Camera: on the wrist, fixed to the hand. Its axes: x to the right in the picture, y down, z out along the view.
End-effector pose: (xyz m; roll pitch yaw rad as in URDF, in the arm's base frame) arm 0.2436 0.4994 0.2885 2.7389 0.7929 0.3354
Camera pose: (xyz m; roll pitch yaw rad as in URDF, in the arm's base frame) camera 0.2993 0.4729 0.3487 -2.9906 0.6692 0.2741
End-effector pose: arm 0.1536 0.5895 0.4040 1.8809 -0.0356 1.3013
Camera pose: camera 0.1233 0.5823 0.4844 2.4697 -0.1522 1.3632
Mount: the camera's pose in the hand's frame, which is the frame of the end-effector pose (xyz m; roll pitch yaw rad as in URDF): -0.0121 0.0687 -0.0507 0.5990 0.0939 0.0927
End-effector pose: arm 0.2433 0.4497 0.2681 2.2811 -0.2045 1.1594
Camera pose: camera 0.2375 0.4204 0.3490 2.8726 -0.3359 1.1710
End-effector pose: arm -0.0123 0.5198 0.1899 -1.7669 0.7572 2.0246
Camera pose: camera 0.0656 0.5041 0.1564 -1.2878 0.8232 1.8622
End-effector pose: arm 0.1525 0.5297 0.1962 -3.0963 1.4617 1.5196
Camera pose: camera 0.2257 0.5719 0.2134 -2.9513 1.3498 1.0647
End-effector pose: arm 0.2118 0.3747 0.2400 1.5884 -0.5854 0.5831
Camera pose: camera 0.1440 0.3893 0.2913 2.1131 -0.6763 0.7015
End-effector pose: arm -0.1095 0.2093 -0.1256 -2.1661 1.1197 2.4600
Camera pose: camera -0.0348 0.2524 -0.1271 -1.8467 1.1255 2.1550
